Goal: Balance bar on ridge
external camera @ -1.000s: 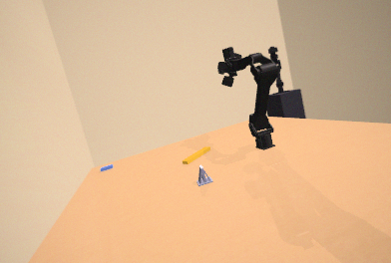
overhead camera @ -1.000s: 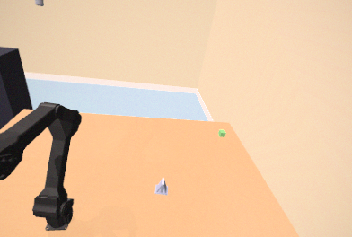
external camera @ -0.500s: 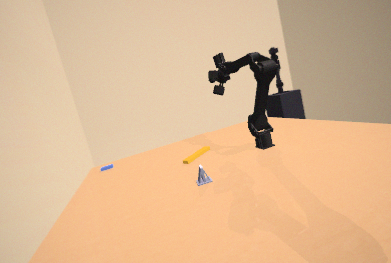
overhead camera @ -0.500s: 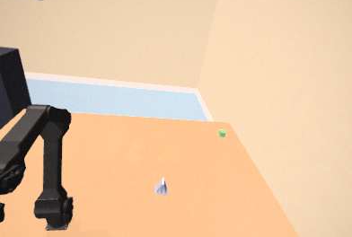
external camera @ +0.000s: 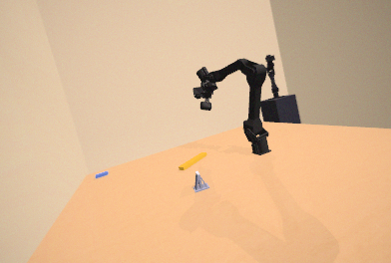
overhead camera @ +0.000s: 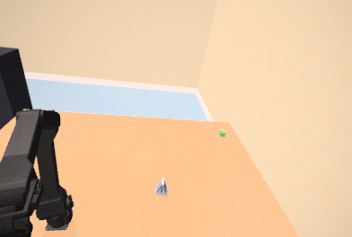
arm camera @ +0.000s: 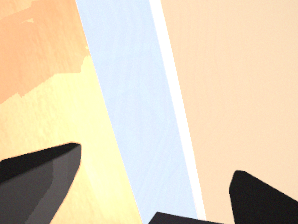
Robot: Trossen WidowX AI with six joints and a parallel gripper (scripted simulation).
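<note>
Now: the yellow bar 260 mm below my gripper tip, 220 mm to the left of it and 200 mm ahead of it. Round my gripper tip: small green cube: 900 mm to the left, 670 mm ahead, 250 mm below; small blue block: 670 mm ahead, 260 mm below, 100 mm to the right.
</note>
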